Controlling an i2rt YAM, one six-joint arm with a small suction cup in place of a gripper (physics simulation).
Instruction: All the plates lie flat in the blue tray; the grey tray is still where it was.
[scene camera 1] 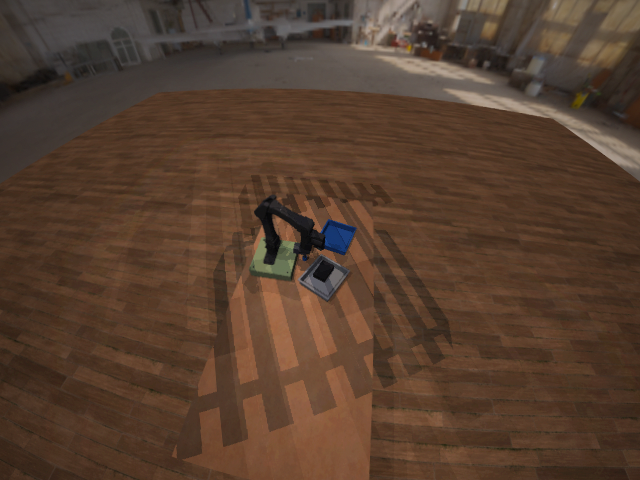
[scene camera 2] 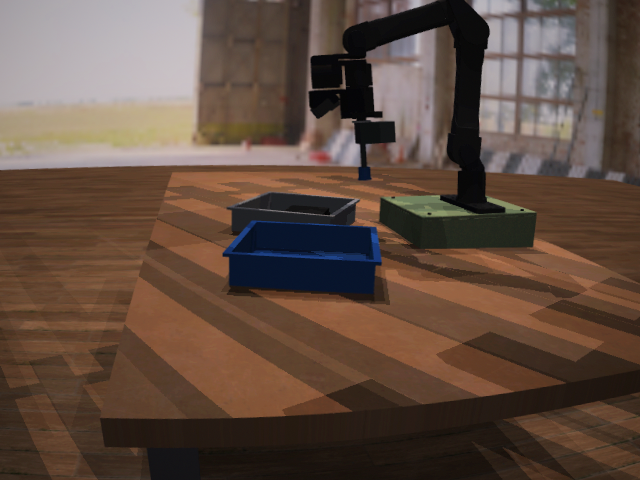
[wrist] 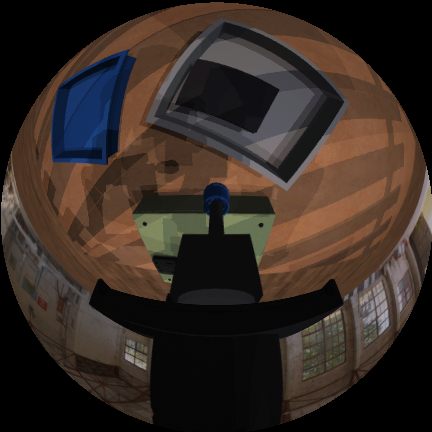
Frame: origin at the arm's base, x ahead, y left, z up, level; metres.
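Seen in the pictures: hand, its tool point: (scene camera 1: 304,259) (scene camera 2: 364,179) (wrist: 215,194); arm's base, origin of its link: (scene camera 1: 272,251) (scene camera 2: 471,205).
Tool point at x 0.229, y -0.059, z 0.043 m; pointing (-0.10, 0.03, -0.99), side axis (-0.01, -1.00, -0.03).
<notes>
Offsets run from my tool point to a thing's top centre. Level surfaces: height alone.
A dark rectangular plate or stack of plates {dy -0.014, dx +0.123, dz -0.071 m} (scene camera 1: 323,270) (scene camera 2: 308,209) (wrist: 227,95) lies in the grey tray {dy -0.062, dx +0.131, dz -0.061 m} (scene camera 1: 326,287) (scene camera 2: 248,221) (wrist: 295,120), towards one side; how many plates it holds cannot be told. The blue tray {dy +0.283, dx +0.177, dz -0.061 m} (scene camera 1: 333,250) (scene camera 2: 302,273) (wrist: 113,130) stands apart from the grey one, and no dark plate shows in it. My gripper, a small blue suction cup (scene camera 1: 305,257) (scene camera 2: 364,173) (wrist: 216,196), points down and hangs in the air between the green base and the trays. Nothing hangs from it. It is beside both trays, not over either.
The arm stands on a green base block (scene camera 1: 273,260) (scene camera 2: 475,232) (wrist: 250,220), close to the grey tray. All stand on a wooden table {dz -0.111 m} (scene camera 2: 206,361) whose front edge shows in scene camera 2. The tray walls rise above their floors.
</notes>
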